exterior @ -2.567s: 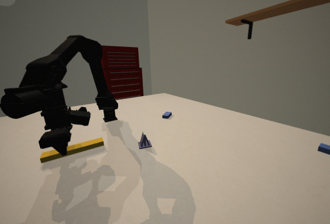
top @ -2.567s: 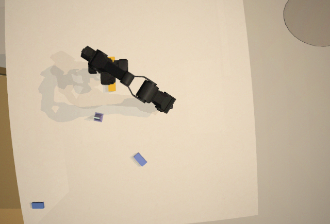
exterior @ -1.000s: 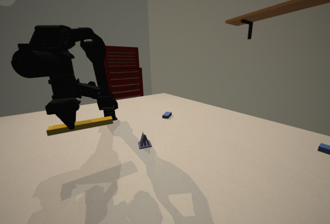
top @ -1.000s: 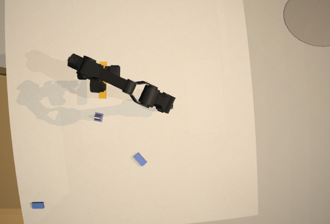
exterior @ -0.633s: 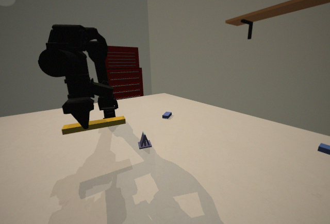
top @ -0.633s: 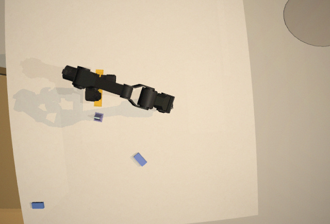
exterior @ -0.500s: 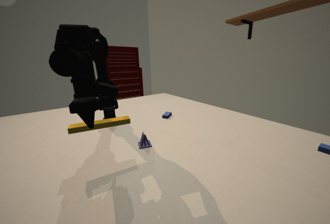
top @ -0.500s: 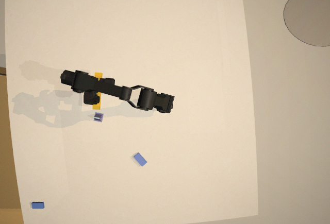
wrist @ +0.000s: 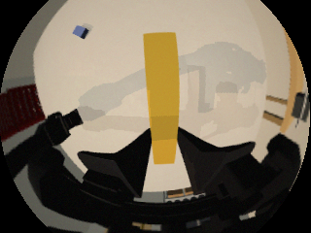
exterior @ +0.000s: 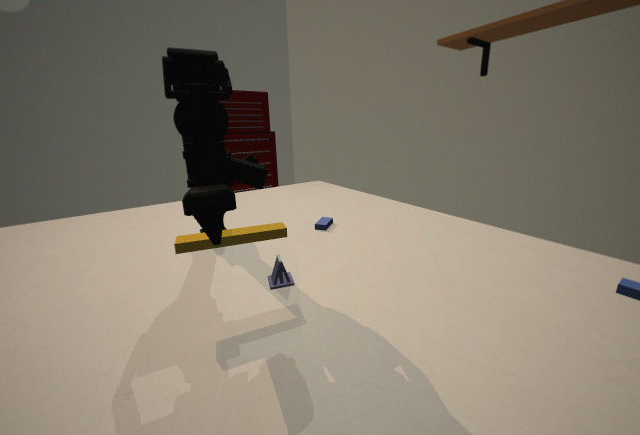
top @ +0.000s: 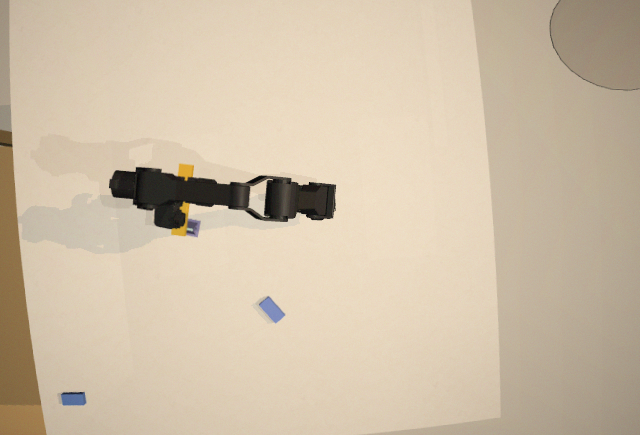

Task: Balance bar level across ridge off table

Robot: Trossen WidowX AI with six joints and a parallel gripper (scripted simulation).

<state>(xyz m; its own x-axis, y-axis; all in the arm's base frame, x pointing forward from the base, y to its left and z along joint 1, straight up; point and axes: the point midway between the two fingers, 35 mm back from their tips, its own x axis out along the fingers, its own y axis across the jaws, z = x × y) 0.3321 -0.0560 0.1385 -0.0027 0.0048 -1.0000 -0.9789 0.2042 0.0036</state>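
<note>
The purple ridge lies 2 cm ahead of my gripper tip, 10 cm to the left of it and 8 cm below it. The rest, counted from my gripper tip: yellow bar 1 cm ahead, 3 cm to the left.
</note>
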